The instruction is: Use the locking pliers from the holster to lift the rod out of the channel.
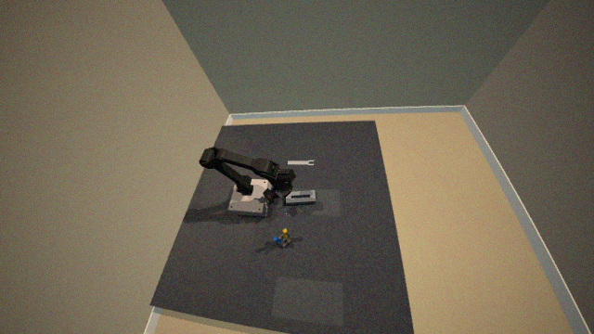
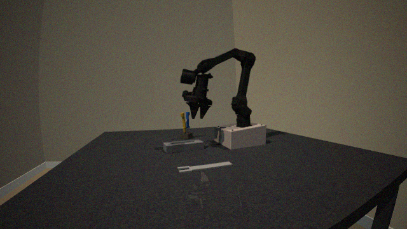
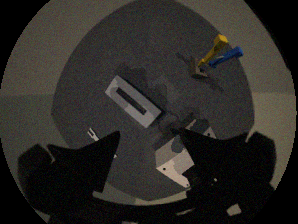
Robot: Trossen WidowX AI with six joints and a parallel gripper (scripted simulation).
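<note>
The holster lies 10 mm behind my gripper tip, 240 mm to the right of it and 130 mm below it. From my gripper tip the other things lie so: grey channel block (70 mm ahead, 10 mm to the left, 120 mm below); flat white forked strip (100 mm ahead, 270 mm to the left, 140 mm below).
</note>
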